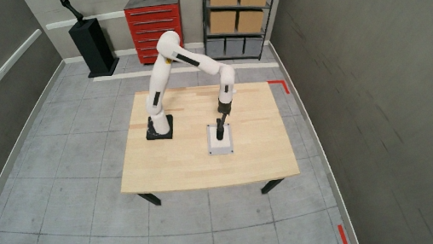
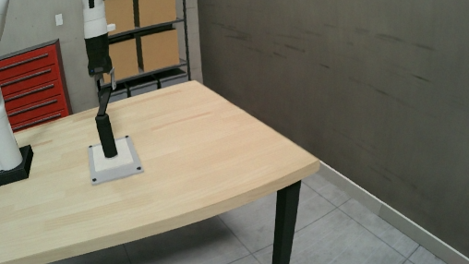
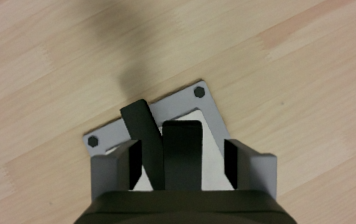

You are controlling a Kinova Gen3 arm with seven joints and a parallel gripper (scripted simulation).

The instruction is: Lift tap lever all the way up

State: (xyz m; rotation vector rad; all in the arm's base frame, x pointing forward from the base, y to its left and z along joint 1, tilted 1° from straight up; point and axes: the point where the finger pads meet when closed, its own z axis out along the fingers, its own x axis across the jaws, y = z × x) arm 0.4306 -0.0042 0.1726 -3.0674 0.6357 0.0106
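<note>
Right now the black lever is 1 cm behind my hand, 3 cm to the right of it and 4 cm below it. Also, from my hand: tap: 2 cm behind, 5 cm to the right, 10 cm below; then plate: 3 cm behind, 7 cm to the right, 21 cm below.
</note>
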